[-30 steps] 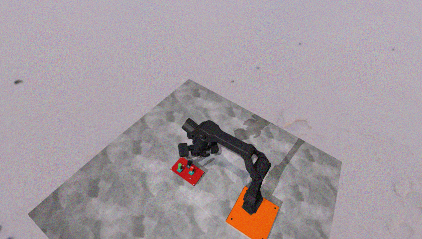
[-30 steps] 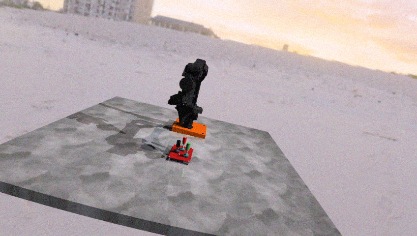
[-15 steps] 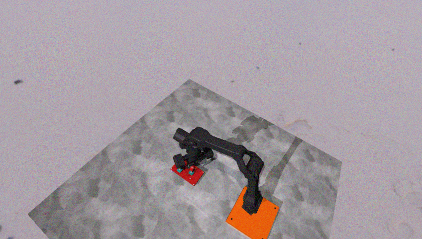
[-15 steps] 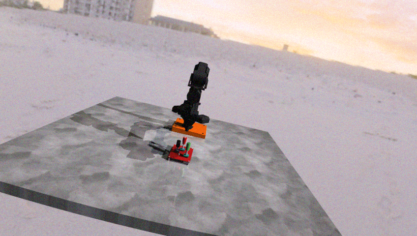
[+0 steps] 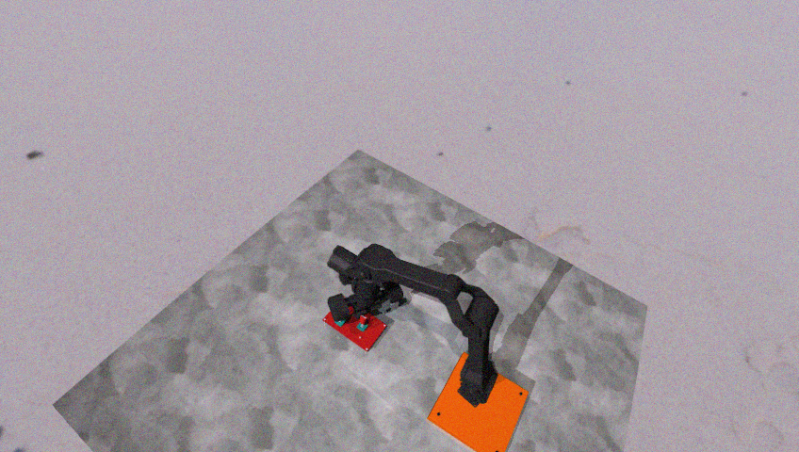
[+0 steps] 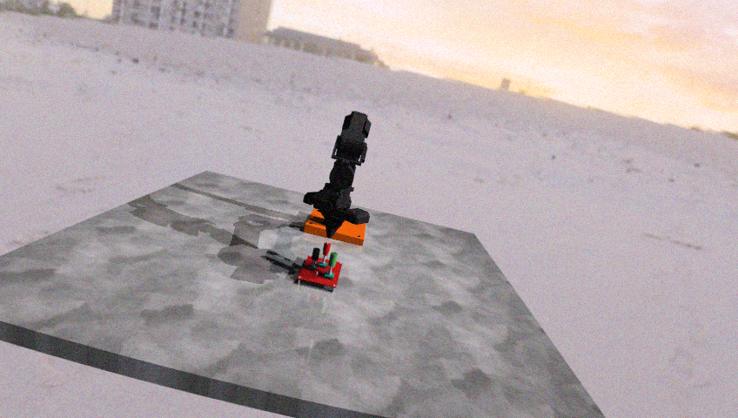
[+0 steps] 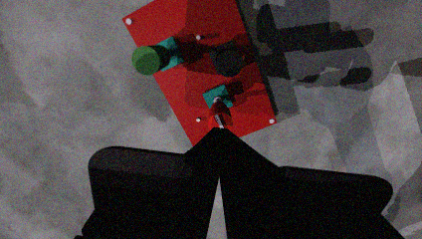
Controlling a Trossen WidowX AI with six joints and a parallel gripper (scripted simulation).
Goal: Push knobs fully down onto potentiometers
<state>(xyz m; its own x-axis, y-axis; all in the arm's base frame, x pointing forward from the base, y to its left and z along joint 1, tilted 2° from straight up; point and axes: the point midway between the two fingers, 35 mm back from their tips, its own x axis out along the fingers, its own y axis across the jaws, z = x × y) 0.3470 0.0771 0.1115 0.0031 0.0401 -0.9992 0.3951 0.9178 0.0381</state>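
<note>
The red knob lies 3 cm below my gripper tip. The rest, counted from my gripper tip: green knob: 5 cm ahead, 3 cm to the left, 4 cm below.
</note>
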